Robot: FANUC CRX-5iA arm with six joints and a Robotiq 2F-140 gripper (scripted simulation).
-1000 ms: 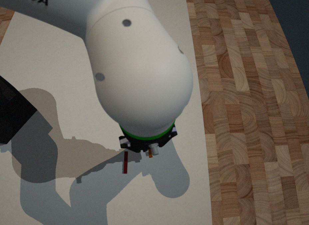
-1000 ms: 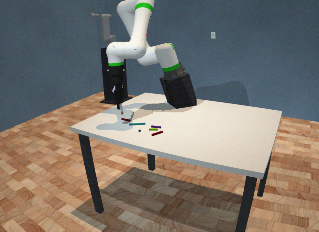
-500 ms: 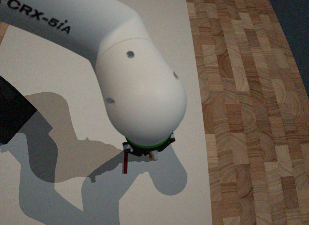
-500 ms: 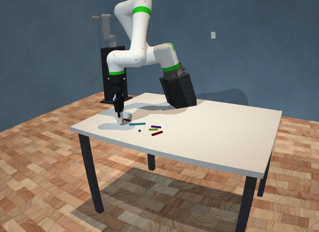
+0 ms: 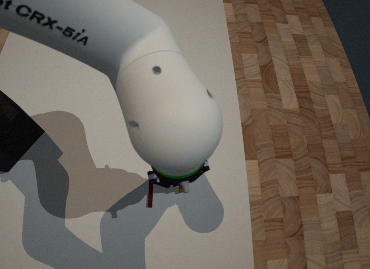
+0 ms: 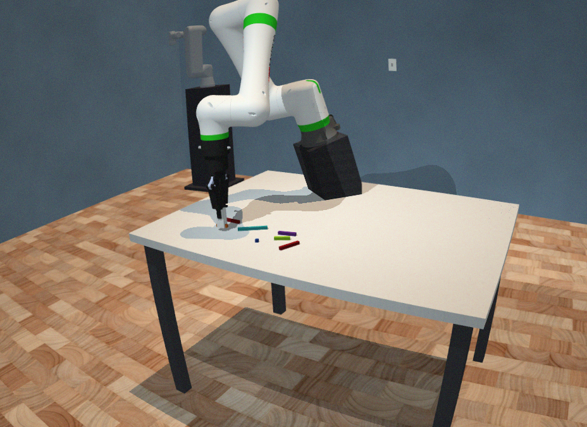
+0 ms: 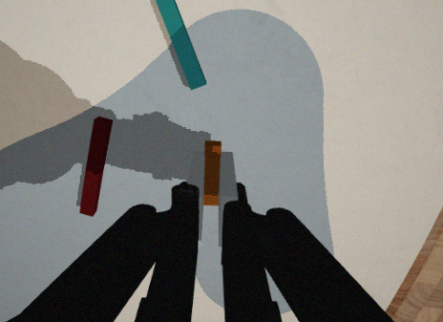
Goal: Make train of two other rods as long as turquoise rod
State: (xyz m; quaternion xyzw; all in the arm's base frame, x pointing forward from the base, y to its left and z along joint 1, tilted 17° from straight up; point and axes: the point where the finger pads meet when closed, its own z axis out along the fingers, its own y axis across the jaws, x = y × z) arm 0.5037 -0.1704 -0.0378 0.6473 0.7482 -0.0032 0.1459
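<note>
Now: hand 30 mm above the orange rod. Also, from my hand: lime rod 230 mm to the left, 40 mm below; then small blue rod 160 mm to the left, 40 mm below, 40 mm ahead; then turquoise rod 90 mm to the left, 40 mm below, 40 mm behind.
</note>
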